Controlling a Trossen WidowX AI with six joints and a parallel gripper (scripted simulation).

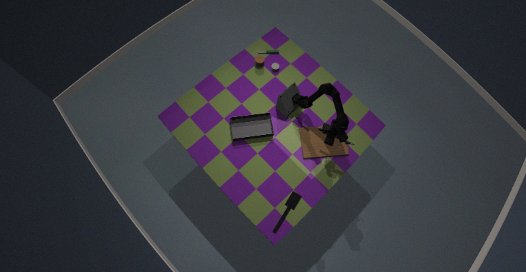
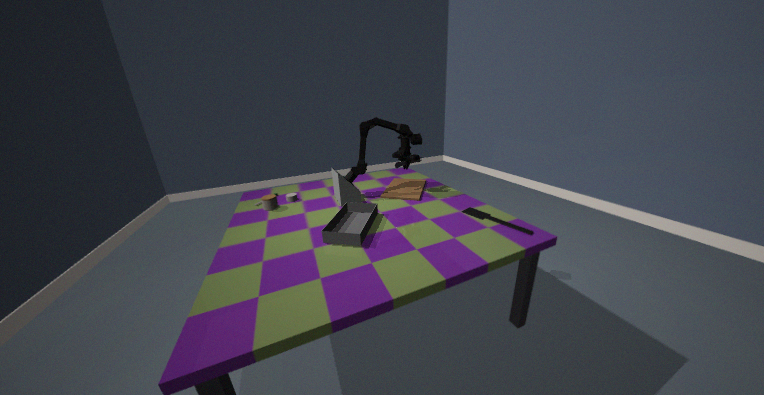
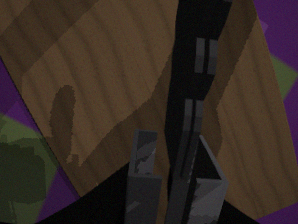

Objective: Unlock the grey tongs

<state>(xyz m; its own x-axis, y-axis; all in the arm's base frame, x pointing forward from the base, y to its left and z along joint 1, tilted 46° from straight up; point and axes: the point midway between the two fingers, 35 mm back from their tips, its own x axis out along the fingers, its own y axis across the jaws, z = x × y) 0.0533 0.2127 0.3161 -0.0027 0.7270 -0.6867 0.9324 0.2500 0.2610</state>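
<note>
My gripper tip is 13 cm above the wooden board. Also, from my gripper tip: white cup: 18 cm behind, 71 cm to the right, 12 cm below; then black spatula: 56 cm ahead, 15 cm to the left, 14 cm below; then grey roasting tin: 32 cm ahead, 46 cm to the right, 11 cm below.
</note>
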